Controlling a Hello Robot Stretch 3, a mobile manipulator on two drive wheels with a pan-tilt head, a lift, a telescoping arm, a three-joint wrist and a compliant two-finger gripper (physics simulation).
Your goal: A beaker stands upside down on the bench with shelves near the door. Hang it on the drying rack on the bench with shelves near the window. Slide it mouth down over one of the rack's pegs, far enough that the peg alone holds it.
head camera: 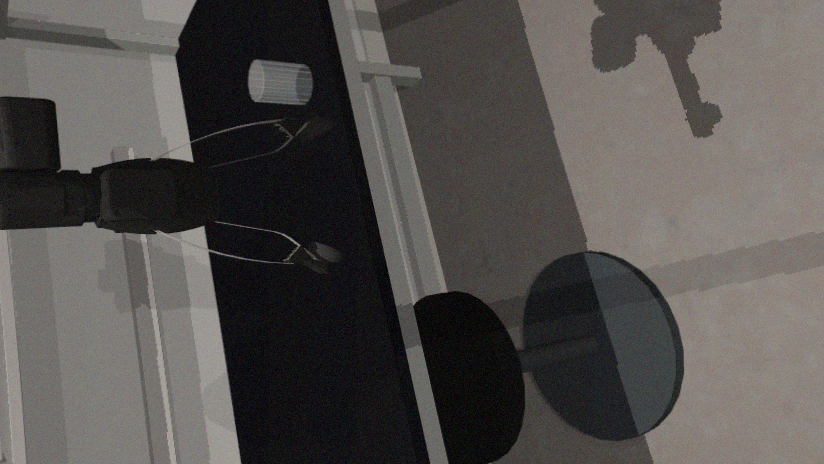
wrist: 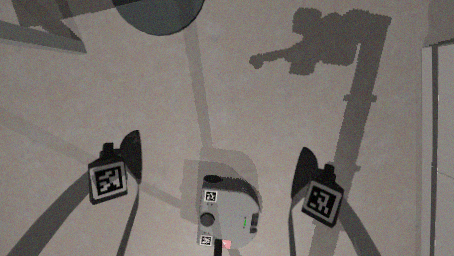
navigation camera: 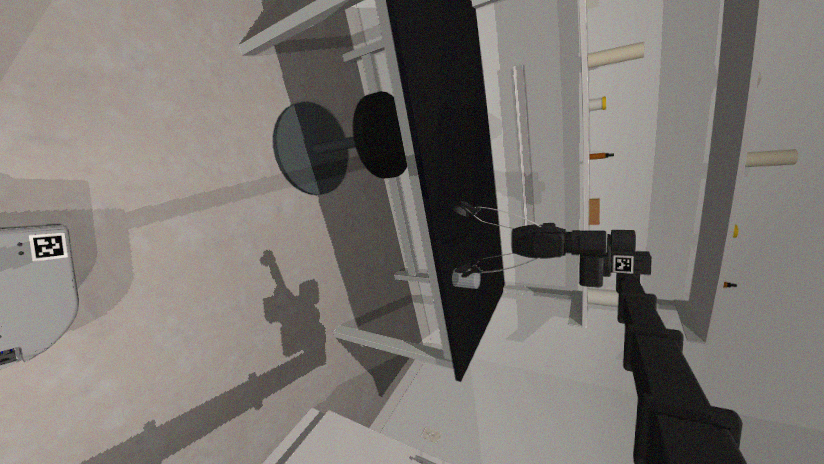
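Where they show: gripper, fingertip midpoint: point(head camera: 338, 190) point(wrist: 219, 156) point(navigation camera: 454, 239); robot's base, link origin: point(wrist: 210, 201).
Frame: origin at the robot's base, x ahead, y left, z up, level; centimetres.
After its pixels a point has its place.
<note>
The clear beaker point(head camera: 280, 82) @[x -22.8, y -107.6, z 82.3 cm] point(navigation camera: 465, 280) @[x -23.4, y -107.5, z 81.8 cm] stands on the black top of the bench point(head camera: 305, 357) @[x 26.9, y -117.1, z 76.2 cm] point(navigation camera: 452, 103) @[x 43.9, y -112.7, z 76.2 cm]. It does not show in the wrist view. My gripper point(head camera: 318, 191) @[x -2.1, y -64.0, z 96.5 cm] point(navigation camera: 465, 239) @[x -2.1, y -64.0, z 96.5 cm] point(wrist: 219, 156) @[x -2.1, y -64.0, z 96.5 cm] is open, its fingers wide apart with no thing between them. It hangs above the bench top, pointing toward the bench's front edge. In the head view the beaker lies just above the upper finger, outside the finger gap. In the navigation view one fingertip overlaps the beaker's top edge; the height between them is hard to tell. The drying rack does not show.
A round stool point(head camera: 605, 345) @[x 34.9, y -105.5, z 3.1 cm] point(navigation camera: 311, 148) @[x 35.3, y -106.8, z 3.1 cm] stands at the bench's front edge. Shelves point(navigation camera: 583, 172) @[x 15.8, y -136.2, z 120.1 cm] with small items rise behind the bench, near my arm point(navigation camera: 657, 357) @[x -8.4, y -34.1, z 129.4 cm]. My base point(navigation camera: 40, 293) @[x -10.8, y -10.5, z 16.0 cm] point(wrist: 232, 212) @[x -11.9, y -5.2, z 16.0 cm] stands on the floor. A white cabinet point(navigation camera: 357, 440) @[x -94.0, y -88.7, z 39.0 cm] is at the bottom of the navigation view.
</note>
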